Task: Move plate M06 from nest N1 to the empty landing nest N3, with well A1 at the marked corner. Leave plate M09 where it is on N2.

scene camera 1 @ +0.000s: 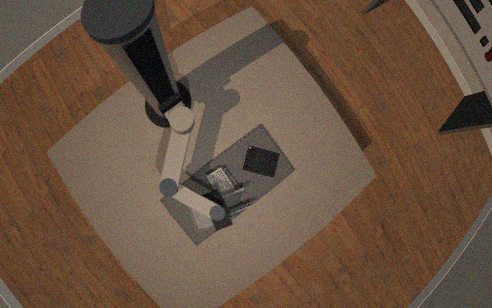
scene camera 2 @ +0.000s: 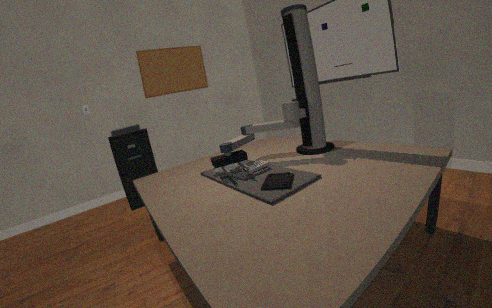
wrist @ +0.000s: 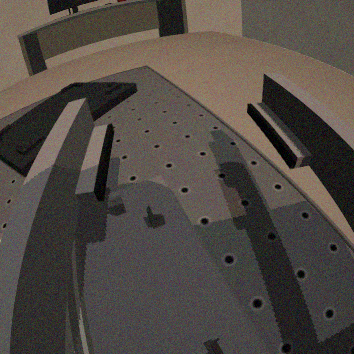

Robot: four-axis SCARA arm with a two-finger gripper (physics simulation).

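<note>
My gripper [scene camera 1: 237, 200] [scene camera 2: 231, 172] [wrist: 179, 99] is open, its fingers wide apart, low over the front edge of the perforated board. A white plate with wells [scene camera 1: 220, 178] [scene camera 2: 257, 165] sits in the middle of the board, just behind the fingers. A pale plate [scene camera 1: 202, 220] lies at the left end, partly under the arm. A flat dark rectangular piece [scene camera 1: 261, 161] [scene camera 2: 278, 181] [wrist: 40, 120] lies at the right end. In the wrist view a smooth grey base [wrist: 150, 280] with small posts shows below the fingers. Plate names, nest names and the marked corner are not readable.
The grey perforated board [scene camera 1: 285, 169] [scene camera 2: 306, 176] [wrist: 165, 105] lies on the tan table [scene camera 1: 320, 165] [scene camera 2: 280, 240]. The arm's column [scene camera 1: 120, 45] [scene camera 2: 306, 85] stands behind the board. The forearm [scene camera 1: 195, 200] [scene camera 2: 240, 142] crosses the board's left part. Arm shadows fall across the board.
</note>
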